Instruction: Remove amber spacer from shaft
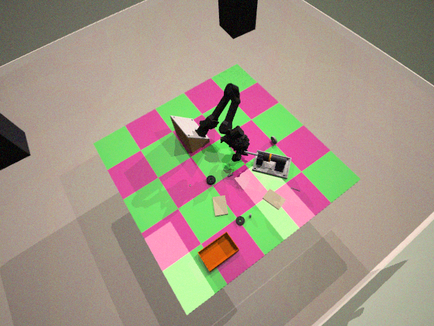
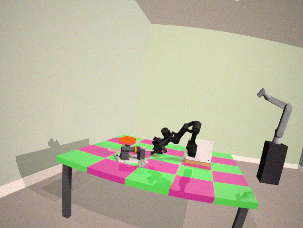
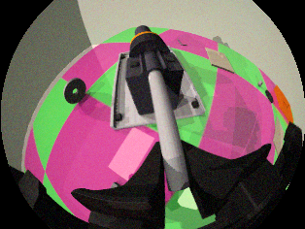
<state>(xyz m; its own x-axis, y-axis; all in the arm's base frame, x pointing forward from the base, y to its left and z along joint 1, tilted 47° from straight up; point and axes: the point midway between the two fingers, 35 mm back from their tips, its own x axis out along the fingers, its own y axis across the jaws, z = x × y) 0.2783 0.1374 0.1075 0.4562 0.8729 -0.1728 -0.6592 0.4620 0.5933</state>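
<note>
The grey shaft lies 50 mm ahead of my gripper tip, 40 mm to the left of it and 20 mm above it. The rest, counted from my gripper tip: grey gear: 220 mm to the left, 30 mm below, 10 mm behind; amber spacer: 100 mm ahead, 90 mm to the left, 20 mm above; orange tray: 470 mm to the right, 410 mm ahead, 50 mm below.
</note>
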